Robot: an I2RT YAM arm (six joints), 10 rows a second.
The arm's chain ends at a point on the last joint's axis. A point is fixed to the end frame.
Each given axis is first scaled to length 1.
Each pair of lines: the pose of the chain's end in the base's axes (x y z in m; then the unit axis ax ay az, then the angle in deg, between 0 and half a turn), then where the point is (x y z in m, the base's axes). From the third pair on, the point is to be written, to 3 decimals.
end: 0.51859 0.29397 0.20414 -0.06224 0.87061 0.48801 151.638
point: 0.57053 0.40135 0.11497
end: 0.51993 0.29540 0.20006 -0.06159 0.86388 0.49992 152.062
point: 0.57043 0.40548 0.11340
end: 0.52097 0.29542 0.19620 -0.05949 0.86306 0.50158 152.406
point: 0.571 0.406 0.110
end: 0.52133 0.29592 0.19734 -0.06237 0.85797 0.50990 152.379
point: 0.571 0.408 0.113
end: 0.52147 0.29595 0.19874 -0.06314 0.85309 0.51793 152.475
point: 0.570 0.410 0.116
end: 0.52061 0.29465 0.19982 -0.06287 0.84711 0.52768 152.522
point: 0.569 0.411 0.120
